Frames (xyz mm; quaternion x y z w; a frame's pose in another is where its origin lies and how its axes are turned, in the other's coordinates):
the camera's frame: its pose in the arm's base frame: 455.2 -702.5 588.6 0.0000 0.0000 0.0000 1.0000
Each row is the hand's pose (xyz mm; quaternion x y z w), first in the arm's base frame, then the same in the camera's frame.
Working: the arm's base frame: its pose in the camera's frame: -455.2 702.5 -588.6 0.0000 0.0000 0.0000 1.0000

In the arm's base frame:
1: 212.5 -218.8 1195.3 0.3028 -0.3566 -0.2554 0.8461
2: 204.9 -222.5 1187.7 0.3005 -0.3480 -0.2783 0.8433
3: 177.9 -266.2 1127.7 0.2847 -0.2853 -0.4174 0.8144
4: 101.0 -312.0 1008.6 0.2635 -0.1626 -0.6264 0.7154
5: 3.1 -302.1 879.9 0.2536 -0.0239 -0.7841 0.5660
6: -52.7 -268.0 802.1 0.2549 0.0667 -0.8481 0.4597
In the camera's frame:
1: -242.7 483.7 606.7 0.3028 -0.3566 -0.2554 0.8461
2: -250.3 480.0 599.1 0.3005 -0.3480 -0.2783 0.8433
3: -277.3 436.3 539.1 0.2847 -0.2853 -0.4174 0.8144
4: -354.2 390.5 420.0 0.2635 -0.1626 -0.6264 0.7154
5: -452.1 400.4 291.3 0.2536 -0.0239 -0.7841 0.5660
6: -507.9 434.5 213.5 0.2549 0.0667 -0.8481 0.4597

